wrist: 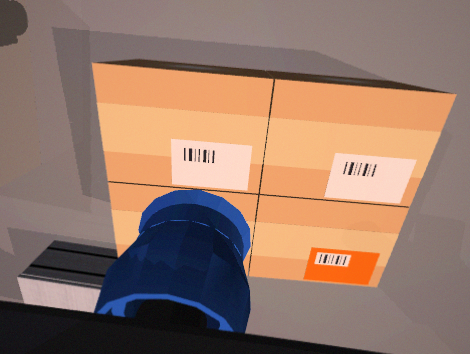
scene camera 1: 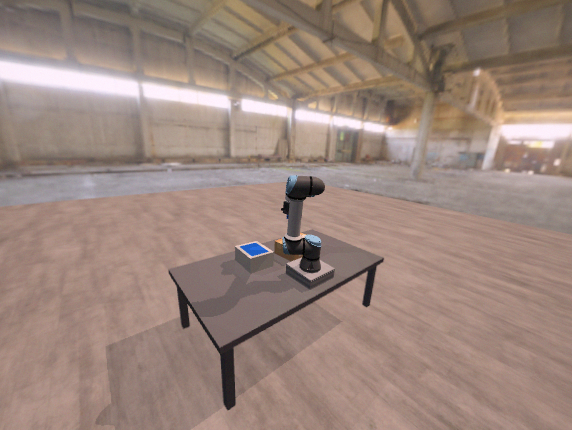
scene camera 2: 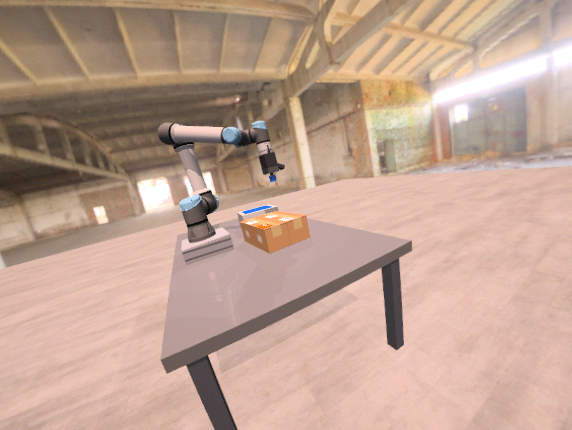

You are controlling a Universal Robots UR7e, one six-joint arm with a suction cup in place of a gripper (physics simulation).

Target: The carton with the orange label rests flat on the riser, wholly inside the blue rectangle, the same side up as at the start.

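Places are measured from the arm's base along level axes (x ahead, y left, z up), in metres.
Where they show: hand at its tool point: (wrist: 194,238) (scene camera 2: 273,181); arm's base at its link origin: (scene camera 1: 309,266) (scene camera 2: 202,237).
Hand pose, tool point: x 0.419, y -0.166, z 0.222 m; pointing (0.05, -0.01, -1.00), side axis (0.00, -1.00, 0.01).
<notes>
Each offset is from my tool point to the centre of the thing. "spot": to the spot under its first point. Level surfaces: height alone.
The carton with the orange label {0.134 m back, 0.129 m right, 0.243 m down} (scene camera 2: 264,227) (wrist: 325,237) sits flat on the table, label up, in a tight two-by-two block of cartons. In the wrist view it is the lower right one. In scene camera 1 the block is partly hidden behind the arm. The riser {0.009 m back, 0.361 m left, 0.241 m down} (scene camera 1: 247,265), a pale box with a blue rectangle {spot: 0.024 m back, 0.357 m left, 0.181 m down} (scene camera 1: 255,249) (scene camera 2: 256,210) on top, stands beside the block with no carton on it. My suction cup (scene camera 1: 287,216) (scene camera 2: 272,178) (wrist: 195,215) is off and carries nothing. It hangs well above the cartons and, in the wrist view, covers part of the lower left carton.
Two neighbouring cartons with white labels {0.026 m back, 0.040 m left, 0.243 m down} (wrist: 185,120) {0.016 m back, 0.122 m right, 0.243 m down} (wrist: 360,125) touch each other along the upper side of the block in the wrist view. The robot's base block (scene camera 1: 310,276) (scene camera 2: 207,248) (wrist: 62,287) stands near the cartons. Everything stands on the grey table {0.301 m down} (scene camera 1: 215,320) (scene camera 2: 240,300).
</notes>
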